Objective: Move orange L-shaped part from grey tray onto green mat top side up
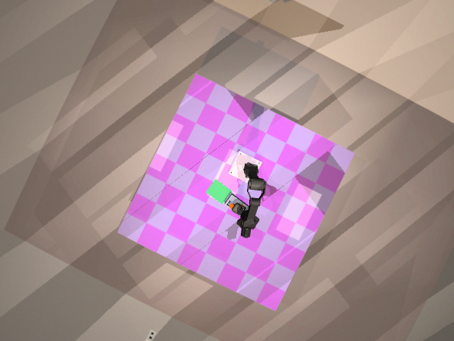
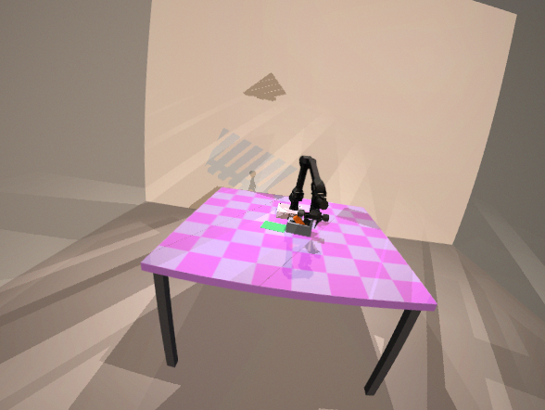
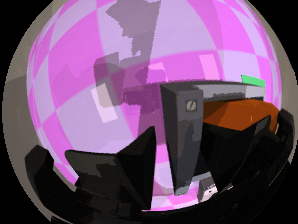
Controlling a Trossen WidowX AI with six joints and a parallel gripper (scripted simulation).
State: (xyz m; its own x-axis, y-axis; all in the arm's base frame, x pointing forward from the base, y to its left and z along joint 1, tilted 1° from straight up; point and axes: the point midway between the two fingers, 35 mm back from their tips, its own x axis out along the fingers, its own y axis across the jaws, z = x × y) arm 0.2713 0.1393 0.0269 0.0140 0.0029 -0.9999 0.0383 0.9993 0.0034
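My gripper tip is now 50 mm to the left of the orange L-shaped part, 10 mm below it and 10 mm past it. Round my gripper tip: green mat 220 mm to the right, 50 mm below, 10 mm behind.
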